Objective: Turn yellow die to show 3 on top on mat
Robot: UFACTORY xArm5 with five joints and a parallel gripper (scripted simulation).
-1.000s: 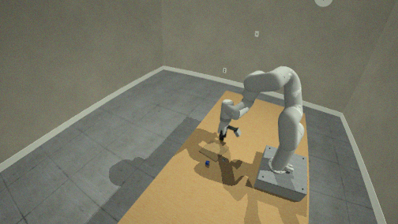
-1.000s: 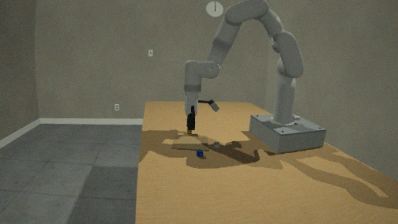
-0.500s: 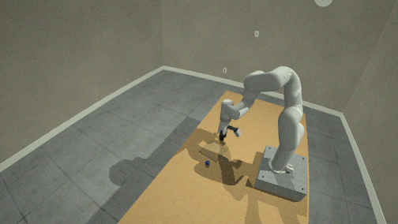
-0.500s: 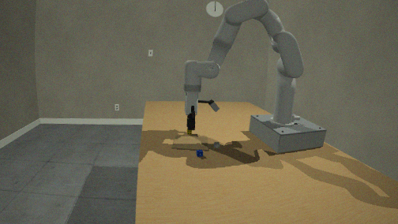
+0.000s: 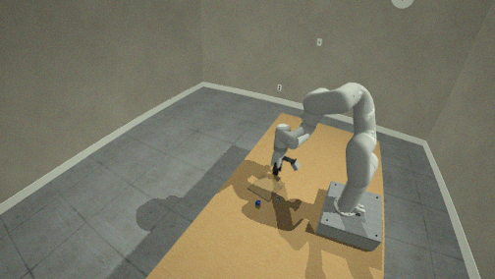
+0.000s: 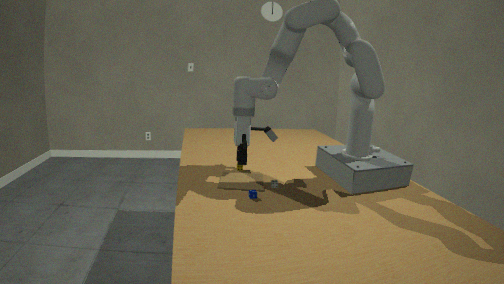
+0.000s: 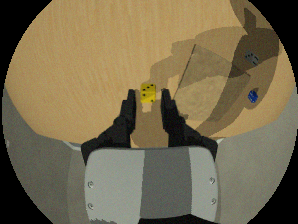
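Right now my hand is 4 cm above the yellow die and 1 cm short of it. Round my hand: blue die 23 cm to the left, 4 cm below, 2 cm behind; then grey die 16 cm to the left, 10 cm behind, 4 cm below; then tan mat 11 cm to the left, 4 cm below.
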